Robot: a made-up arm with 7 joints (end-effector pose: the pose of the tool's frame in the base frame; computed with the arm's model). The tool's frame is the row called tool. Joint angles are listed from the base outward.
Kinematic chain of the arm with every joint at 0, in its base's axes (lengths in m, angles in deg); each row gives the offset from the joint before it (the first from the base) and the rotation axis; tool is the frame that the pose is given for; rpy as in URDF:
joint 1: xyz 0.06 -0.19 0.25 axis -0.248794 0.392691 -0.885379
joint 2: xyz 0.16 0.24 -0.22 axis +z
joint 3: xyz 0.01 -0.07 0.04 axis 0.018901 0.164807 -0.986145
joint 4: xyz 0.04 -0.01 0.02 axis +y
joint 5: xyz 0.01 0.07 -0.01 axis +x
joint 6: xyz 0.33 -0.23 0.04 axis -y
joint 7: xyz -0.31 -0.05 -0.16 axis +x
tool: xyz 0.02 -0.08 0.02 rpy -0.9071 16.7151 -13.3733
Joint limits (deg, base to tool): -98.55..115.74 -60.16..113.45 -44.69..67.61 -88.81..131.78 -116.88..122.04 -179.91..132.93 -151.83..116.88
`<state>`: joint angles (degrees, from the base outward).
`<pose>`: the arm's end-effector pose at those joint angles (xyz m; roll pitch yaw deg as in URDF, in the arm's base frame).
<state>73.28 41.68 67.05 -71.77 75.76 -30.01 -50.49</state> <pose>0.0329 -0.6245 -0.0325 -31.95 -9.75 -53.98</pose>
Working (the frame after each row of the table, in the pose's form):
after joint 1: 0.0600 -0.1900 0.2500 -29.87 12.66 -70.12
after joint 2: 0.1826 -0.2393 -0.0878 -14.40 29.13 -28.81
after joint 3: 0.1864 -0.3074 -0.0437 -37.28 7.54 -96.67
after joint 4: 0.1855 -0.3501 -0.0271 -58.27 -45.09 -42.10
after joint 5: 0.2438 -0.3646 -0.0658 17.49 -45.09 -42.10
after joint 6: 0.2778 -0.7072 0.1461 12.76 -16.05 -33.10
after joint 7: 0.0596 -0.5810 -0.1002 -37.73 -16.05 -33.10

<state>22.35 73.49 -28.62 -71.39 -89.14 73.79 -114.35</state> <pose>0.5700 -0.1491 0.4066 83.30 -8.08 -177.33</pose>
Working (the frame after each row of the table, in the pose's form):
after joint 1: 0.0600 -0.1900 0.2500 -7.00 7.63 -20.31
after joint 2: 0.2513 -0.0354 -0.0166 5.40 8.83 54.06
after joint 3: 0.3195 -0.0663 0.0147 7.24 0.88 81.68
after joint 4: 0.3377 -0.0283 0.0326 20.83 -69.25 61.98
after joint 5: 0.2716 -0.0056 0.0475 -68.31 -69.25 61.98
after joint 6: 0.2684 -0.1135 0.4370 -159.09 -22.75 166.61
after joint 7: 0.6118 -0.1845 0.4714 86.56 -22.75 166.61

